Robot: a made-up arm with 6 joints. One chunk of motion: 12 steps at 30 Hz.
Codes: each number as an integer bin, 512 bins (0 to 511) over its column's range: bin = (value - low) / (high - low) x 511, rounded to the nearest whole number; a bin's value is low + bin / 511 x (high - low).
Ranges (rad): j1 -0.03..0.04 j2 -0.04..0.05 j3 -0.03..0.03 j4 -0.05..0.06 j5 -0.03..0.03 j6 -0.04..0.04
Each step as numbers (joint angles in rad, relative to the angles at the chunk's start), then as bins.
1 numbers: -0.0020 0.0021 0.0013 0.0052 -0.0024 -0.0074
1 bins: 204 239 267 256 235 208
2 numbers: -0.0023 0.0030 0.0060 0.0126 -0.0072 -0.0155
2 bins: 202 244 307 291 194 156
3 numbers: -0.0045 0.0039 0.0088 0.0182 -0.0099 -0.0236
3 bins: 186 249 330 317 171 105
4 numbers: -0.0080 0.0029 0.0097 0.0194 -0.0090 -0.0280
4 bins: 161 244 338 322 179 77
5 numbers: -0.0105 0.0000 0.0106 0.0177 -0.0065 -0.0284
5 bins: 142 227 346 314 200 74
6 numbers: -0.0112 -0.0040 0.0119 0.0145 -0.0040 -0.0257
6 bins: 137 204 357 300 221 91
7 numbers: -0.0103 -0.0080 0.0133 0.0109 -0.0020 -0.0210
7 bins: 144 182 369 283 238 121
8 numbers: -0.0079 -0.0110 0.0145 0.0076 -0.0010 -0.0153
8 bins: 161 165 379 268 247 158
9 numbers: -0.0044 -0.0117 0.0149 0.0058 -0.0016 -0.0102
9 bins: 187 161 382 259 242 190
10 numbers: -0.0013 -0.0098 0.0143 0.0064 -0.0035 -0.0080
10 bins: 210 171 377 262 226 204
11 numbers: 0.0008 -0.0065 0.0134 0.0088 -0.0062 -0.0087
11 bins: 225 190 370 273 203 200
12 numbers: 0.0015 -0.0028 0.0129 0.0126 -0.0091 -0.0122
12 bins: 230 211 365 291 178 178
